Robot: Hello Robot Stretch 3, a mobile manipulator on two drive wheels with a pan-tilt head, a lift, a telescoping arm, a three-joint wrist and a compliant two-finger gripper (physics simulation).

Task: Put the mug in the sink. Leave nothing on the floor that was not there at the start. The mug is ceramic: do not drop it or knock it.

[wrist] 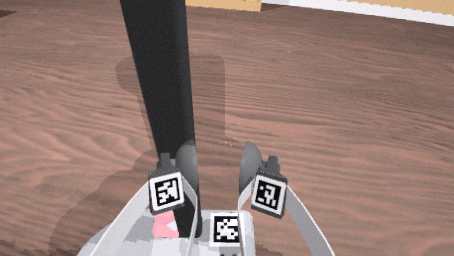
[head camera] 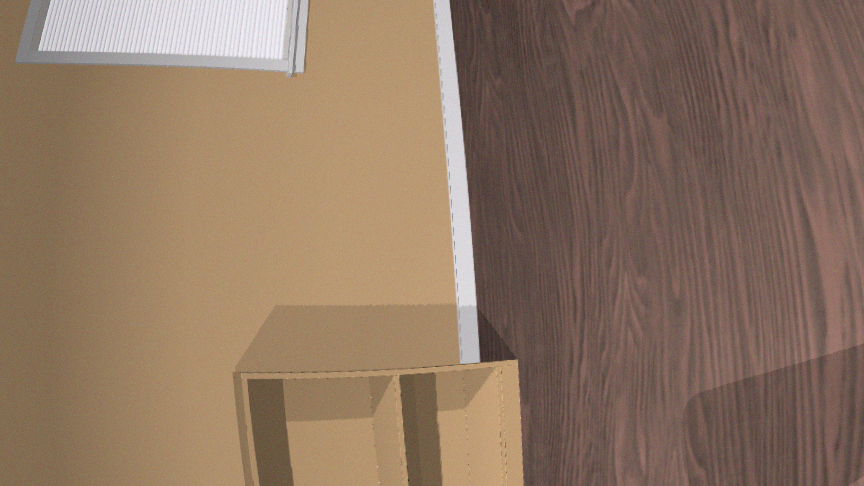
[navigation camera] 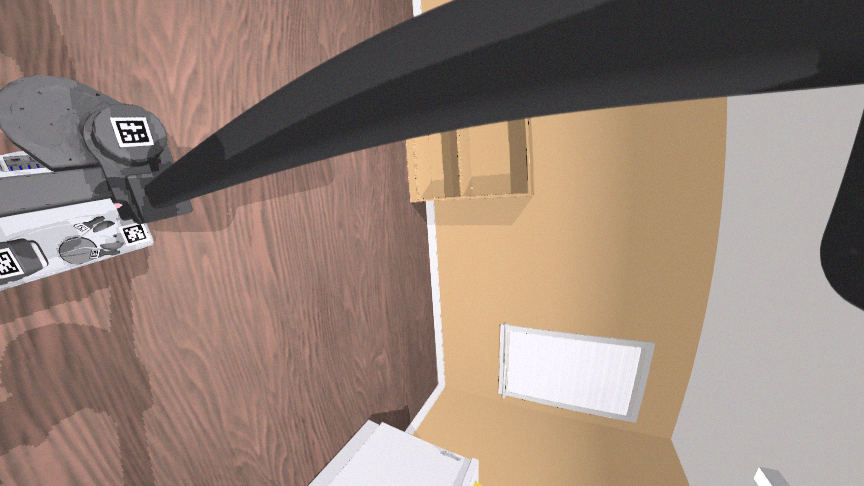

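Seen in the pictures: gripper, fingertip midpoint: (wrist: 219, 159) (navigation camera: 117, 233); robot's base, origin of the base link: (navigation camera: 79, 247).
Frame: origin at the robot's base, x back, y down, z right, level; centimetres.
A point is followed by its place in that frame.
Note:
My gripper (wrist: 219, 159) @(x 1.9, y -42.1, z -7.8 cm) is open in the wrist view, with a gap between its two rounded fingertips and wood floor behind them. It hangs over the robot's own pale base, close to the black mast. The mug does not show in any of these views. The sink basin does not show either. The end of the white kitchen cabinet (navigation camera: 392, 459) @(x -169.1, y -40.1, z -59.7 cm) shows at the bottom of the navigation view, with a handle and a sliver of something yellow at its edge.
An open wooden shelf unit (head camera: 512, 423) @(x -3.9, y -4.2, z -199.2 cm) (navigation camera: 418, 181) @(x -11.5, y -10.1, z -198.6 cm) stands against the tan wall. A window with a white blind (head camera: 163, 27) @(x -176.7, y -143.5, z -201.2 cm) (navigation camera: 573, 371) @(x -197.4, y -148.2, z -197.8 cm) is in that wall. The black mast (navigation camera: 362, 90) @(x 6.4, y -118.0, z -11.6 cm) (wrist: 165, 75) @(x 6.2, y -47.4, z -11.6 cm) crosses the navigation and wrist views. The robot's base (navigation camera: 48, 223) @(x 8.2, y -16.0, z 2.8 cm) is at the navigation view's left.

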